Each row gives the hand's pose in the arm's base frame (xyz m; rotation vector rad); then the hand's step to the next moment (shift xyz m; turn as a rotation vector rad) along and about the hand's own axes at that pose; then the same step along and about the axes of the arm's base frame.
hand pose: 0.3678 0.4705 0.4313 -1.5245 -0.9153 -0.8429
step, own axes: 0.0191 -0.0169 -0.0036 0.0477 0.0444 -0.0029
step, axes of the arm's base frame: -0.0067 -0.0001 0.0249 0.0609 -0.0017 0.0233
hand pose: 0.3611 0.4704 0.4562 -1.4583 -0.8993 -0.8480
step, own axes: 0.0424 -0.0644 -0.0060 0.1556 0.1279 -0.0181
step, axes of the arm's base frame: -0.0391 -0.0009 0.0667 0.1834 -0.0136 0.0842
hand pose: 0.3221 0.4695 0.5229 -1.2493 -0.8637 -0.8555
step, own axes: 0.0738 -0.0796 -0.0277 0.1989 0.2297 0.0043
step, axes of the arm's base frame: -0.0377 -0.0417 0.0969 0.2919 0.0175 0.0828
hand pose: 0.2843 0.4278 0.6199 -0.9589 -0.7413 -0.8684
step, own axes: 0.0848 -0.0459 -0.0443 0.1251 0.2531 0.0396
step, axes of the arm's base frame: 0.0056 -0.0786 0.0711 0.2730 0.0779 0.0258
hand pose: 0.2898 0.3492 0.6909 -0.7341 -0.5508 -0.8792
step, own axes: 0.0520 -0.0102 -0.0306 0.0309 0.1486 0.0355
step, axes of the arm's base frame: 0.0231 -0.0529 0.0203 0.1361 0.0757 -0.0067
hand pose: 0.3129 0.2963 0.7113 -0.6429 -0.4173 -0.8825
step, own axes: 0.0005 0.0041 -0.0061 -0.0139 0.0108 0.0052
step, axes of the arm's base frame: 0.0041 -0.0025 -0.0056 0.0004 0.0165 -0.0079
